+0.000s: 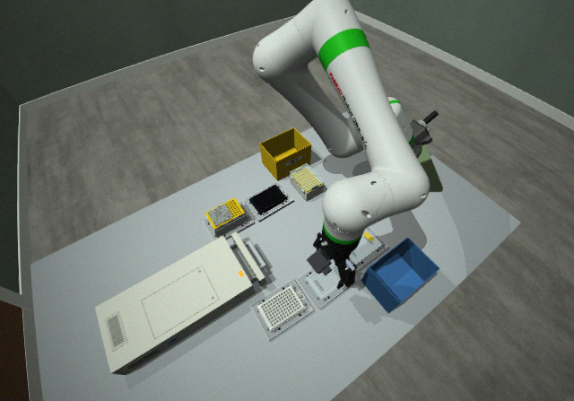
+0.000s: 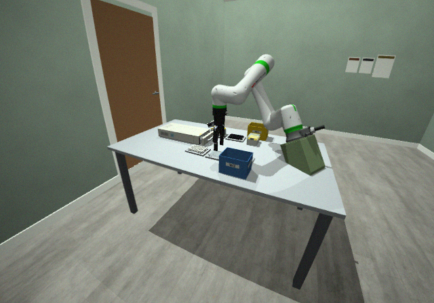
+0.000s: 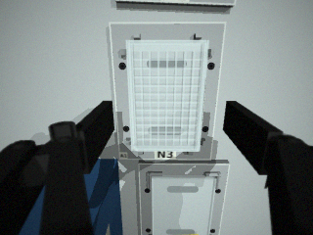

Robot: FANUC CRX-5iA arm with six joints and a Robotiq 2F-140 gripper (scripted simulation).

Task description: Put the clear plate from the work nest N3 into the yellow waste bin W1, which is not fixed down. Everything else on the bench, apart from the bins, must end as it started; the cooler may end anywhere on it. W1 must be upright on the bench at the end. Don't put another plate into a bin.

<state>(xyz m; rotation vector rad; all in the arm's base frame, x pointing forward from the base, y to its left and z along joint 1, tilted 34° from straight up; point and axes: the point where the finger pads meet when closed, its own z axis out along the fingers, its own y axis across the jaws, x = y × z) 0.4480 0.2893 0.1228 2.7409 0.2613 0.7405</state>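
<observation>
My gripper is now 70 mm above the clear plate. Round my hand: white plate: 180 mm ahead, 70 mm below, 10 mm to the left; then blue bin: 190 mm behind, 110 mm to the left, 50 mm below; then slotted nest N3: 90 mm below.
</observation>
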